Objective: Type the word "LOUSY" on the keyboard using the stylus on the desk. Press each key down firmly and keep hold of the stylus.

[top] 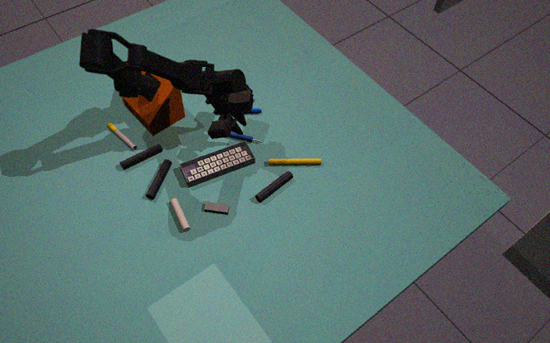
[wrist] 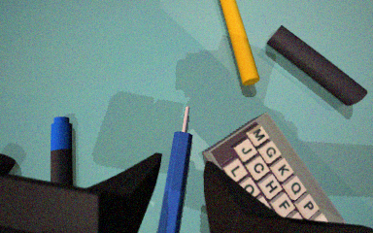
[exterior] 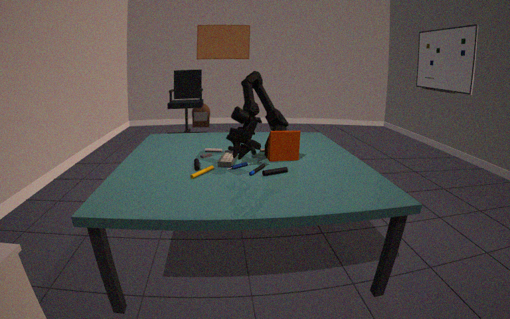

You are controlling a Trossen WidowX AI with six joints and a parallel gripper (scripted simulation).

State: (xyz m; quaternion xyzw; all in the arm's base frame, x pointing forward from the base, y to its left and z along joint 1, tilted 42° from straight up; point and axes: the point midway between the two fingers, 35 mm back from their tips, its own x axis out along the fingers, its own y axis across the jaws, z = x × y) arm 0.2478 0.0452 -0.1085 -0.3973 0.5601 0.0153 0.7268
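Right now my gripper tip is 40 mm above the stylus, 10 mm to the right of it and 10 mm short of it. From my gripper tip the other things lie so: grey block (210 mm to the right, 120 mm ahead, 40 mm below); blue-tipped pen (80 mm to the left, 70 mm behind, 40 mm below); yellow cylinder (170 mm ahead, 40 mm to the left, 40 mm below).
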